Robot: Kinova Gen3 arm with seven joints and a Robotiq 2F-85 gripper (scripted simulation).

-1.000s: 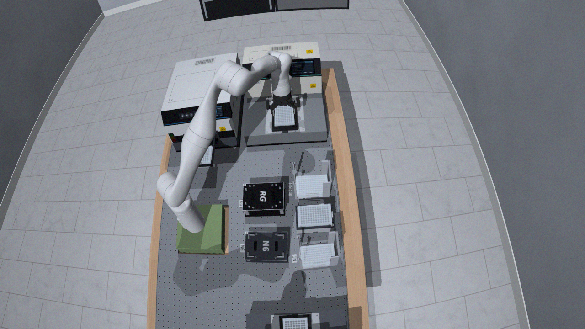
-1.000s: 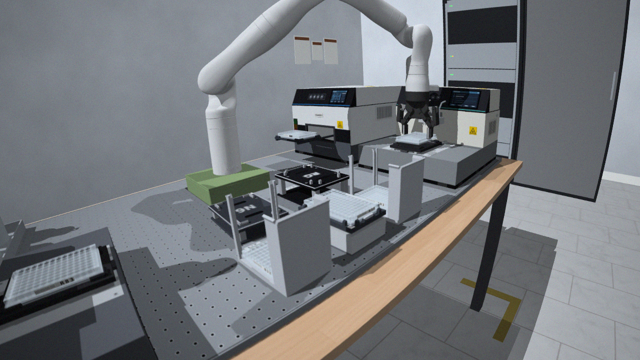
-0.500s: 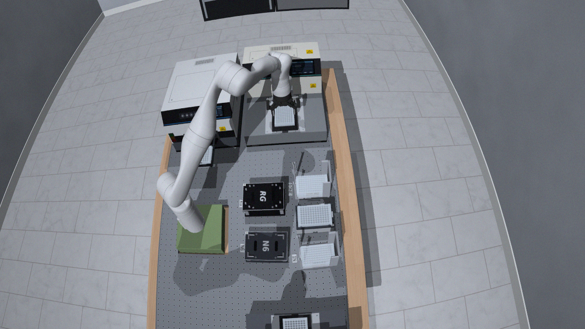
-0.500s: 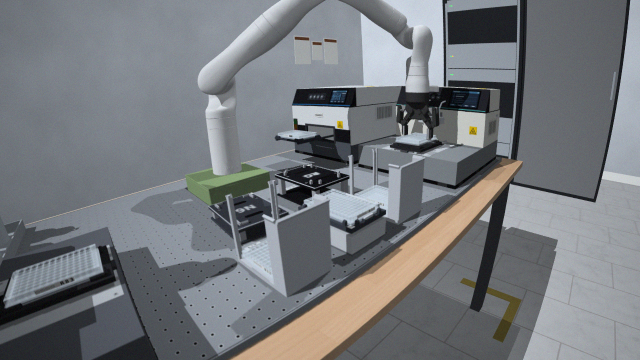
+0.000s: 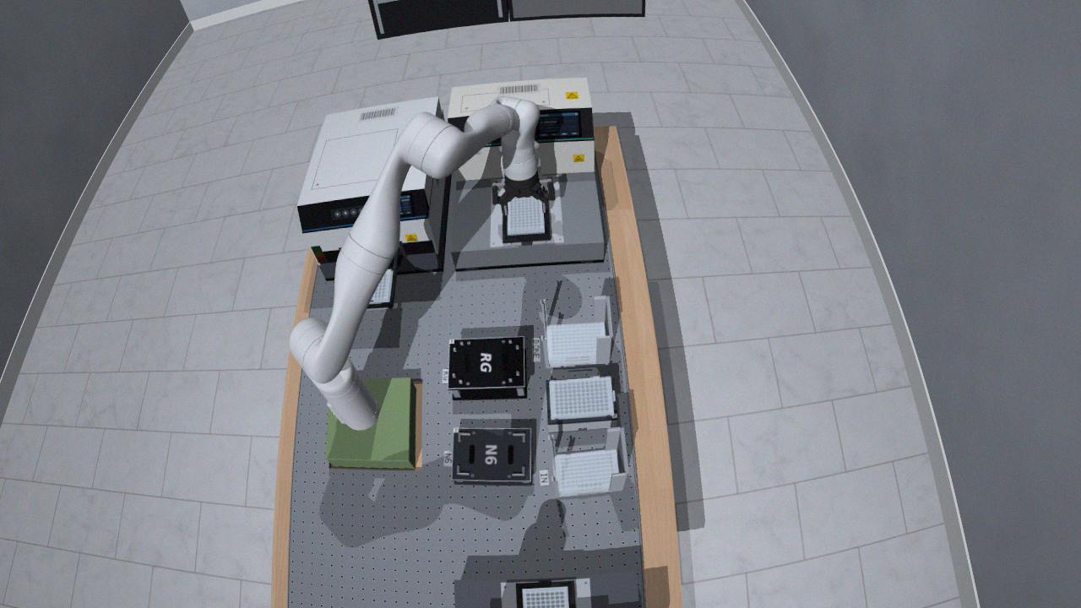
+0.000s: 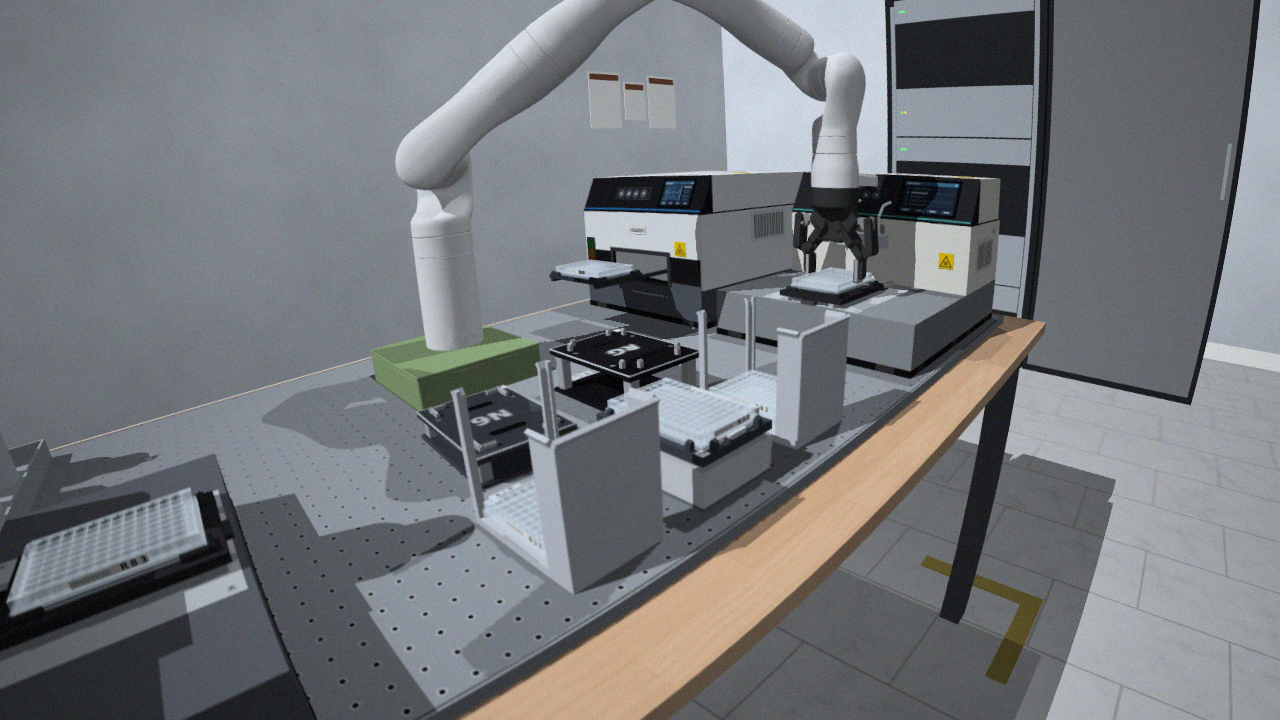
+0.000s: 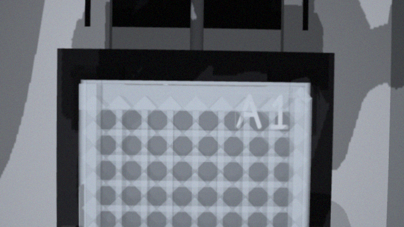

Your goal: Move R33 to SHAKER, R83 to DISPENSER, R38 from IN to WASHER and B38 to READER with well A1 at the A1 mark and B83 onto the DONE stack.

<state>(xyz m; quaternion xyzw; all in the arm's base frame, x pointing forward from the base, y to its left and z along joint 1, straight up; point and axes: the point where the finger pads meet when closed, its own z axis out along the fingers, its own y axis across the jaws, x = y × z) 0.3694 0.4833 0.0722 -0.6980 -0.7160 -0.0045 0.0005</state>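
The plate R38 lies 1 cm below my hand. From my hand the other things lie so: plate B83: 11 cm ahead, 31 cm to the right, 8 cm below; then washer nest: 2 cm below; then washer head: 10 cm to the left, 5 cm above.
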